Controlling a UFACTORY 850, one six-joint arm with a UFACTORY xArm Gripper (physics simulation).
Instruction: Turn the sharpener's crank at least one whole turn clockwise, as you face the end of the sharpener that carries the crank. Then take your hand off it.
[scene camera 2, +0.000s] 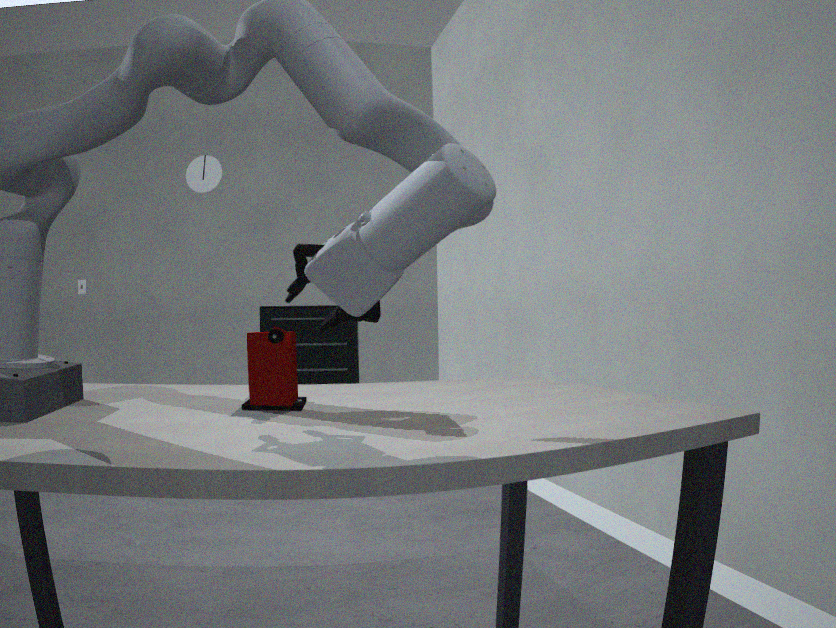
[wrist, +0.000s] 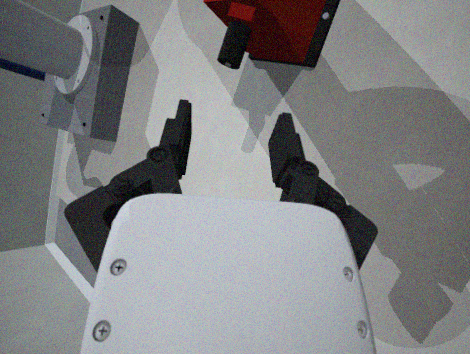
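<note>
The red sharpener (scene camera 2: 272, 370) (wrist: 286, 35) stands upright on its black base (scene camera 2: 273, 406) on the table. Its crank ends in a black knob (scene camera 2: 275, 335) (wrist: 235, 45), which shows near the top of the body in the scene view and juts from a small red crank arm (wrist: 242, 11) at the top of the wrist view. My gripper (scene camera 2: 307, 311) (wrist: 233, 122) is open and empty. It is above and to the right of the sharpener in the scene view, with its fingertips apart from the knob. Part of the sharpener is cut off at the wrist view's top edge.
The robot's own base block (scene camera 2: 40, 392) (wrist: 112, 75) stands on the table (scene camera 2: 554, 405) to the left of the sharpener in the scene view. A dark drawer cabinet (scene camera 2: 327, 358) stands behind the table, and a wall is at the right.
</note>
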